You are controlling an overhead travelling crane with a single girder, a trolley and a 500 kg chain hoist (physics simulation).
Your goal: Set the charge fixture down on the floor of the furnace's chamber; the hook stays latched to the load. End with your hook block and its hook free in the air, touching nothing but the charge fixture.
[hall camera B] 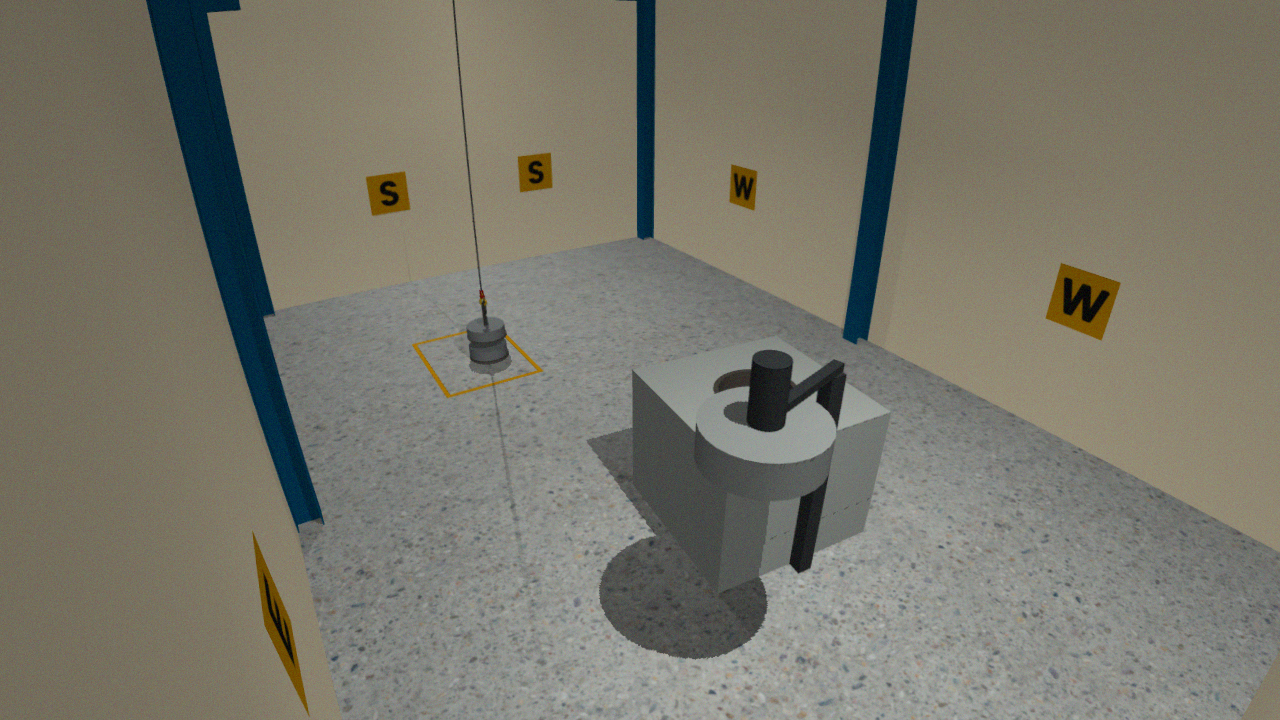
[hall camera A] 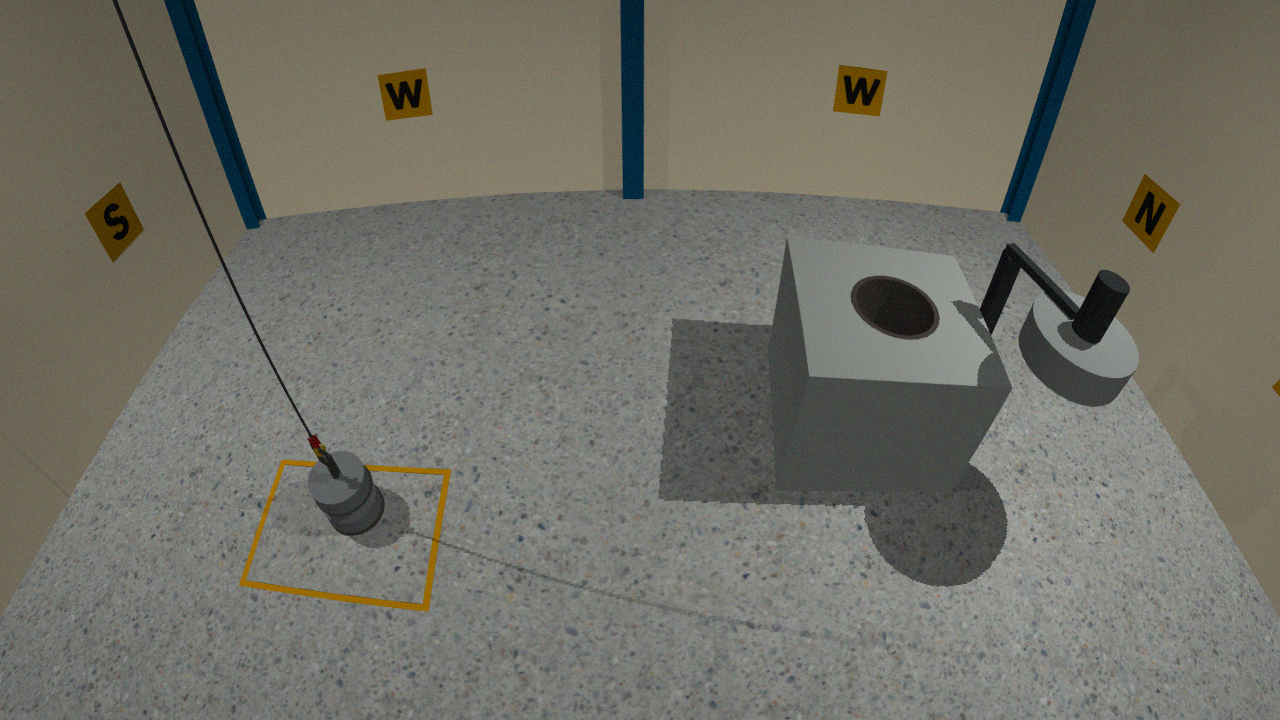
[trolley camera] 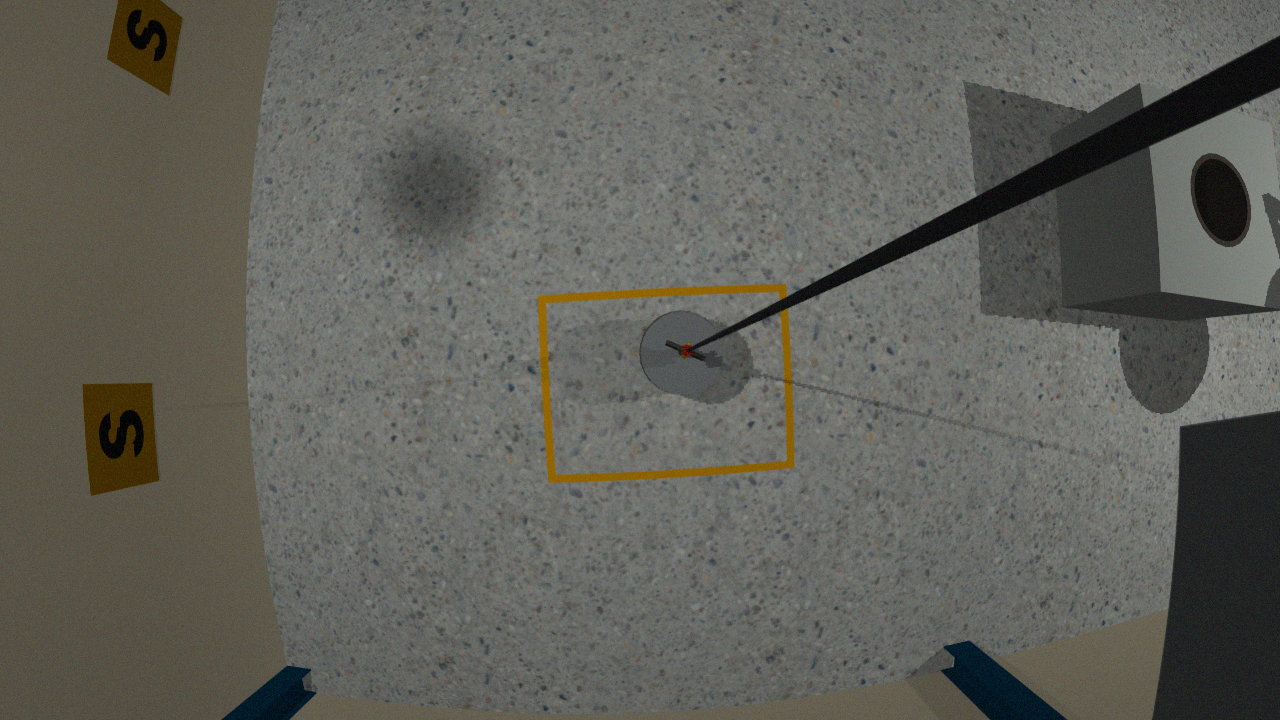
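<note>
The charge fixture (hall camera A: 327, 489) (hall camera B: 486, 331) (trolley camera: 664, 334), a grey stack of round discs with a dark bail on top, is upright inside the yellow floor rectangle (hall camera A: 335, 596) (hall camera B: 494, 382) (trolley camera: 671, 474). Its base is at floor level; a small gap cannot be ruled out. My hook (hall camera A: 318, 446) (hall camera B: 482, 300) (trolley camera: 685, 351) is latched in the bail, on a straight chain. The furnace (hall camera A: 886, 434) (hall camera B: 671, 456) (trolley camera: 1109, 223) is a pale box far to the north. Its round chamber mouth (hall camera A: 895, 307) (hall camera B: 735, 381) (trolley camera: 1220, 199) is uncovered on top; the chamber floor is hidden.
The furnace's round lid (hall camera A: 1051, 335) (hall camera B: 765, 470) hangs aside on the furnace's north side, carried by a dark swing arm (hall camera A: 1042, 277) (hall camera B: 815, 385). A dark cylinder (hall camera A: 1100, 304) (hall camera B: 768, 389) stands up from the lid. Walls with blue columns (hall camera A: 632, 98) (hall camera B: 881, 170) surround the floor.
</note>
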